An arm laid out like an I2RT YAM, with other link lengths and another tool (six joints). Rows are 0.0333 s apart.
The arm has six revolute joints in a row. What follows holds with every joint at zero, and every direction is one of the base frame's. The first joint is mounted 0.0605 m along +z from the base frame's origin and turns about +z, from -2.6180 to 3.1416 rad. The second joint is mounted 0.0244 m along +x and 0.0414 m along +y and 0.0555 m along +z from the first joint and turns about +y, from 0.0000 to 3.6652 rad. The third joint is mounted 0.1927 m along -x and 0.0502 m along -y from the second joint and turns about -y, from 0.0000 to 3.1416 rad. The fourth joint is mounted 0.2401 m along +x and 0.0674 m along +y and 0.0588 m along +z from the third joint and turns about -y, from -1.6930 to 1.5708 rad. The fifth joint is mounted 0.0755 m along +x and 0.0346 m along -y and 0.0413 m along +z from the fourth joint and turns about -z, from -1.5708 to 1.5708 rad. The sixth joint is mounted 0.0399 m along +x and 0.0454 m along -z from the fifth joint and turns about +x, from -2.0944 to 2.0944 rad. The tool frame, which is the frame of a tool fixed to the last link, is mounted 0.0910 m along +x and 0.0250 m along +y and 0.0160 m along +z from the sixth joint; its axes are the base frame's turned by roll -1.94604, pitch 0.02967 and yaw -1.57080 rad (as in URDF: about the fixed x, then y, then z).
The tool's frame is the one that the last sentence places.
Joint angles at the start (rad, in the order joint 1, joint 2, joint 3, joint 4, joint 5, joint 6):
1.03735 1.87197 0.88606 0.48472 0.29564 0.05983
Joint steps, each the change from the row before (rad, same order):
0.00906 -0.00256 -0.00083 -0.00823 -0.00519 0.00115
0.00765 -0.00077 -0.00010 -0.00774 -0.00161 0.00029
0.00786 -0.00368 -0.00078 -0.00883 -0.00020 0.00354
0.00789 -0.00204 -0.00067 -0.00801 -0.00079 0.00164
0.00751 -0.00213 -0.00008 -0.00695 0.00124 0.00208
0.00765 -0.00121 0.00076 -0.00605 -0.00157 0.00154
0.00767 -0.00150 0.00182 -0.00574 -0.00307 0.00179
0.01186 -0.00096 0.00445 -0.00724 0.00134 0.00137
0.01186 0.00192 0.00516 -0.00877 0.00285 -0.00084
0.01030 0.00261 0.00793 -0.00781 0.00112 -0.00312
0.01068 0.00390 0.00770 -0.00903 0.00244 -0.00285
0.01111 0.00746 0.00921 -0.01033 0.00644 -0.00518
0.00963 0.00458 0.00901 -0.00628 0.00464 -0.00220
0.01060 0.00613 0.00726 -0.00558 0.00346 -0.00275
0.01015 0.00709 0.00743 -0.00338 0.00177 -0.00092
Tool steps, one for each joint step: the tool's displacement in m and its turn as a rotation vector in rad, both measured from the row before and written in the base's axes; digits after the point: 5 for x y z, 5 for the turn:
-0.00449 0.00174 -0.00077 -0.00357 0.00611 0.01307
-0.00353 0.00120 -0.00117 -0.00555 0.00437 0.00892
-0.00344 0.00104 -0.00029 -0.00279 0.00507 0.00635
-0.00356 0.00104 -0.00084 -0.00455 0.00452 0.00779
-0.00306 0.00100 -0.00036 -0.00326 0.00302 0.00543
-0.00334 0.00141 -0.00031 -0.00224 0.00354 0.00825
-0.00337 0.00178 0.00026 -0.00028 0.00359 0.00943
-0.00437 0.00270 0.00075 -0.00109 0.00105 0.01003
-0.00436 0.00238 -0.00053 -0.00613 0.00062 0.00984
-0.00366 0.00285 0.00032 -0.00441 -0.00136 0.01090
-0.00382 0.00254 -0.00052 -0.00701 -0.00069 0.01003
-0.00362 0.00230 -0.00174 -0.01234 -0.00274 0.00827
-0.00296 0.00264 0.00022 -0.00401 -0.00287 0.00683
-0.00375 0.00239 -0.00099 -0.00646 -0.00165 0.00909
-0.00369 0.00256 -0.00092 -0.00372 -0.00028 0.00913

